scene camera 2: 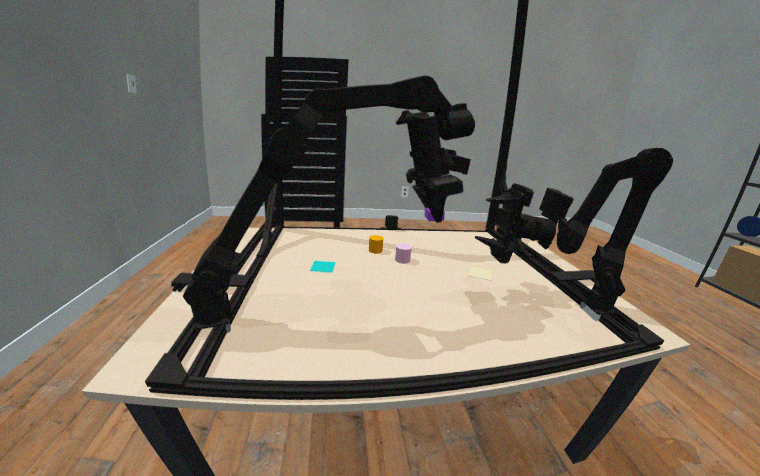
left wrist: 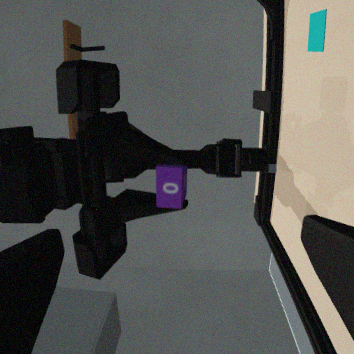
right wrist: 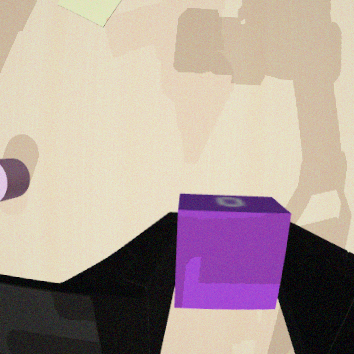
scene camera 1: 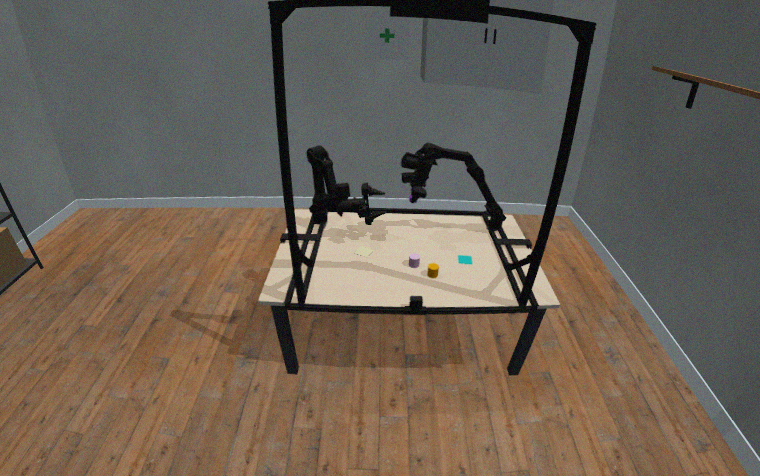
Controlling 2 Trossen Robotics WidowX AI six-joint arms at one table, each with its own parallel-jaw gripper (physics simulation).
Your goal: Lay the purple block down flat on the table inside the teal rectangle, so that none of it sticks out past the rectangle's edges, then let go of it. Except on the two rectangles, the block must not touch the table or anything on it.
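Frame: origin at the left arm's base, x ahead, y left, z up, level; millimetres.
Seen in the pictures: left gripper, between the fingertips: (scene camera 2: 481,219) (left wrist: 183,235) (scene camera 1: 386,202); right gripper, between the fingertips: (scene camera 2: 436,219) (left wrist: 187,183) (right wrist: 222,225) (scene camera 1: 411,201); left arm's base, origin of its link: (scene camera 2: 598,306) (scene camera 1: 320,221); right arm's base, origin of its link: (scene camera 2: 212,317) (left wrist: 264,159) (scene camera 1: 495,227).
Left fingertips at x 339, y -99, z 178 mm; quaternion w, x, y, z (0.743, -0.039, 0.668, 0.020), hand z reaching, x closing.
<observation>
Offsets run from my left fingertips to a thing's top centre. "pt": to the spot under its first point.
The purple block {dx +120, dy +32, dz +25 mm} (scene camera 1: 412,198) (scene camera 2: 430,214) (left wrist: 171,186) (right wrist: 232,255) is held high above the table between the fingers of my right gripper (scene camera 1: 415,197) (scene camera 2: 434,215) (left wrist: 187,183) (right wrist: 222,225), which points down. One face with a pale ring mark shows in the left wrist view. The teal rectangle {pt dx +372, dy -114, dz -196 mm} (scene camera 1: 464,259) (scene camera 2: 323,266) (left wrist: 317,31) lies on the table, well to the right of the block in scene camera 1. My left gripper (scene camera 1: 388,201) (scene camera 2: 482,218) (left wrist: 183,235) is open and empty, level, off to the other side of the block.
A pale yellow-green rectangle {pt dx -85, dy -117, dz -197 mm} (scene camera 1: 363,252) (scene camera 2: 480,273) (right wrist: 91,10) lies on the table. A lilac cylinder {dx +143, dy -180, dz -152 mm} (scene camera 1: 413,260) (scene camera 2: 403,253) (right wrist: 17,179) and an orange cylinder {dx +224, dy -241, dz -153 mm} (scene camera 1: 433,270) (scene camera 2: 375,244) stand between the two rectangles. Black frame posts rise at the table's edges.
</observation>
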